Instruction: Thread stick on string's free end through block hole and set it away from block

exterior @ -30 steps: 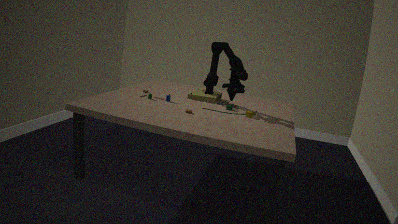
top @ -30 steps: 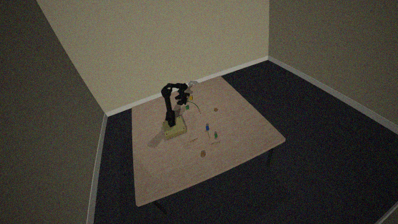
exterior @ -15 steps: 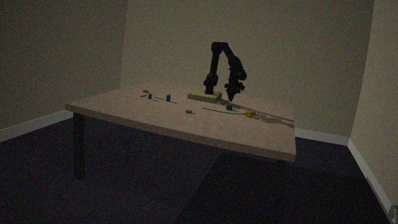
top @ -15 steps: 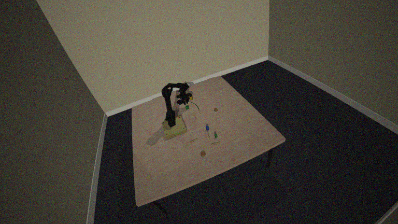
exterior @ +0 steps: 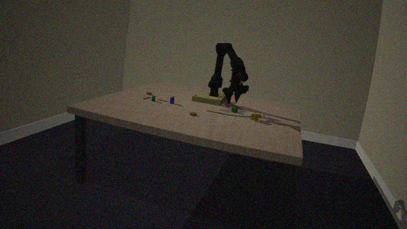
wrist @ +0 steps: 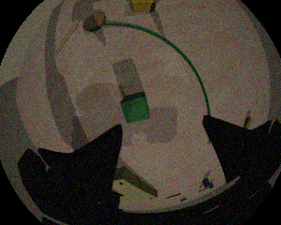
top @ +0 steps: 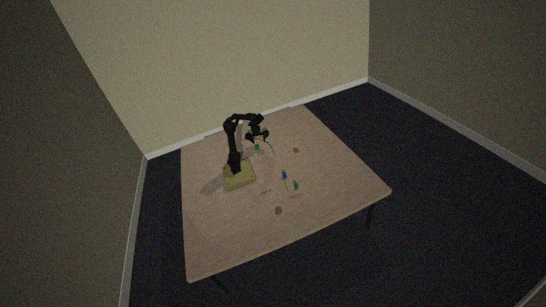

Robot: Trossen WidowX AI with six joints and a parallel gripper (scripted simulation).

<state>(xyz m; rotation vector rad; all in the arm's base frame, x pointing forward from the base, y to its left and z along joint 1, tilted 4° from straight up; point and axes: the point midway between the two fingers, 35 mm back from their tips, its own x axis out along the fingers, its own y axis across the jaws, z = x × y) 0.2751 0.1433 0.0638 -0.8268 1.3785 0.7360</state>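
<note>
The green block lies 20 mm behind my gripper tip, 20 mm to the left of it and 50 mm below it. Round my gripper tip: yellow block: 90 mm ahead, 150 mm to the left, 50 mm below; then blue cylinder: 20 mm behind, 400 mm to the right, 40 mm below; then green cylinder: 520 mm to the right, 50 mm below.
</note>
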